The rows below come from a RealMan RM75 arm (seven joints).
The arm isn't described. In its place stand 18 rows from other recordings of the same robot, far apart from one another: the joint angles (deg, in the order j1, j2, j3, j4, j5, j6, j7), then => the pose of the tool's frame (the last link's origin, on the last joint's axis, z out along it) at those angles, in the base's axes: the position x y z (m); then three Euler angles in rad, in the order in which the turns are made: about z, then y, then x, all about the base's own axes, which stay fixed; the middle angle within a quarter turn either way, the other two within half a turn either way.
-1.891 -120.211 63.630 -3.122 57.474 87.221 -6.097 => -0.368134, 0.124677, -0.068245, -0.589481, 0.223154, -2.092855
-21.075 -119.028 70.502 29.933 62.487 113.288 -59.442 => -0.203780, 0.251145, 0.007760, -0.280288, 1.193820, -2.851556
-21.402 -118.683 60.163 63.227 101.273 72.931 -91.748 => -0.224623, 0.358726, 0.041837, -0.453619, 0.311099, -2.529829
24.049 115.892 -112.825 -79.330 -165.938 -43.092 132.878 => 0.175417, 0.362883, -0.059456, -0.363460, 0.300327, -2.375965
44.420 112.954 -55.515 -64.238 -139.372 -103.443 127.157 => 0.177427, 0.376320, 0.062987, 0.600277, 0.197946, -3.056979
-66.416 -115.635 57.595 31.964 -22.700 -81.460 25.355 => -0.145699, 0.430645, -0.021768, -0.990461, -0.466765, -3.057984
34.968 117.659 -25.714 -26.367 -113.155 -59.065 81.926 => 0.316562, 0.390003, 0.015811, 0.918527, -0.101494, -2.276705
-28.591 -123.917 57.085 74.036 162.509 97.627 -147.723 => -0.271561, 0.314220, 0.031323, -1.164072, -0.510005, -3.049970
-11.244 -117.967 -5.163 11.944 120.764 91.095 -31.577 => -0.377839, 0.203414, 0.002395, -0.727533, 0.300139, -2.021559
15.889 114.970 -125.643 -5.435 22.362 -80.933 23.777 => 0.353316, 0.262590, -0.001043, 0.805079, -0.303469, -1.826186
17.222 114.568 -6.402 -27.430 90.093 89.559 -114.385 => 0.371563, 0.276366, 0.129681, 1.061748, -0.337799, -1.676377
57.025 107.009 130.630 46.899 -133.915 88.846 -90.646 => 0.131226, 0.447962, 0.080775, -0.045555, 0.034939, -2.862486
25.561 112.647 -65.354 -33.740 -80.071 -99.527 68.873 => 0.230760, 0.299725, 0.017845, 0.294566, -0.757290, -2.904989
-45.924 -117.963 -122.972 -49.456 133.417 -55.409 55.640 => -0.182869, 0.459742, 0.019812, -0.646656, -0.066477, -2.479810
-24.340 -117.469 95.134 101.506 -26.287 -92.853 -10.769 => -0.151488, 0.307659, 0.008684, -1.035707, -0.512502, -2.765230
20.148 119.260 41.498 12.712 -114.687 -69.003 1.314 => 0.349933, 0.305128, -0.006109, 0.784298, -0.007558, -1.509376
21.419 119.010 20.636 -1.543 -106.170 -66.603 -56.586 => 0.387172, 0.290684, 0.001241, -0.512393, 0.032853, -1.695709
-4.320 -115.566 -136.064 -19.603 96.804 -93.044 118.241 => -0.369869, 0.167127, -0.010403, -0.968424, 0.403286, -2.435978
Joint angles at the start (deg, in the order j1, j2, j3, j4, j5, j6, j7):
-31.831, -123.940, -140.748, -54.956, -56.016, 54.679, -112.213
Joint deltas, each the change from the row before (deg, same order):
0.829, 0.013, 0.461, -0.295, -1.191, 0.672, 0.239
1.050, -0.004, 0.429, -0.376, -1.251, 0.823, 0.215
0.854, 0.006, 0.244, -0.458, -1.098, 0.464, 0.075
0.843, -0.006, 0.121, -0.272, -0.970, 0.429, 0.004
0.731, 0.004, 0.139, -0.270, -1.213, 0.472, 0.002
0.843, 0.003, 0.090, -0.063, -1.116, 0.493, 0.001
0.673, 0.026, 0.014, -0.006, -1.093, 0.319, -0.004
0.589, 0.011, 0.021, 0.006, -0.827, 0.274, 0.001
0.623, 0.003, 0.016, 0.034, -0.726, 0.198, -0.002
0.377, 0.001, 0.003, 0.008, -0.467, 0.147, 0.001
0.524, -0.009, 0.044, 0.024, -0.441, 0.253, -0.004
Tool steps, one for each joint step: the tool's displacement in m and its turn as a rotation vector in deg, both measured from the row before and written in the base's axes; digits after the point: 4 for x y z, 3 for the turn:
-0.0011, -0.0034, -0.0001, -0.173, -0.728, -0.243
-0.0021, -0.0046, 0.0000, -0.195, -0.839, -0.120
-0.0017, -0.0033, 0.0015, 0.244, -0.721, -0.002
-0.0026, -0.0036, 0.0009, 0.178, -0.800, 0.231
-0.0012, -0.0029, 0.0011, 0.254, -1.004, 0.030
-0.0027, -0.0039, 0.0003, 0.101, -1.048, 0.283
-0.0022, -0.0029, 0.0008, 0.275, -1.005, 0.271
-0.0021, -0.0027, 0.0004, 0.173, -0.774, 0.262
-0.0027, -0.0029, 0.0003, 0.174, -0.687, 0.374
-0.0015, -0.0018, 0.0003, 0.115, -0.441, 0.201
-0.0022, -0.0027, -0.0002, -0.023, -0.463, 0.286

